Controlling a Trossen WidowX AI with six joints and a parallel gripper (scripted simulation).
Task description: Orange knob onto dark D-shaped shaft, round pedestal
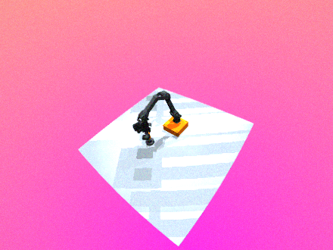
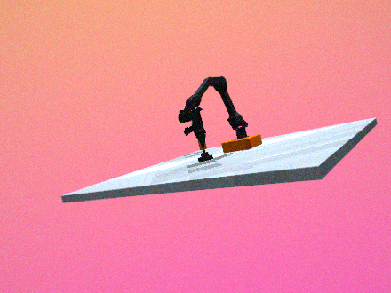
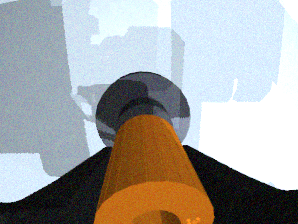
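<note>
Right now my gripper tip is 20 mm below the orange knob. The rest, counted from my gripper tip: pedestal (40 mm below).
</note>
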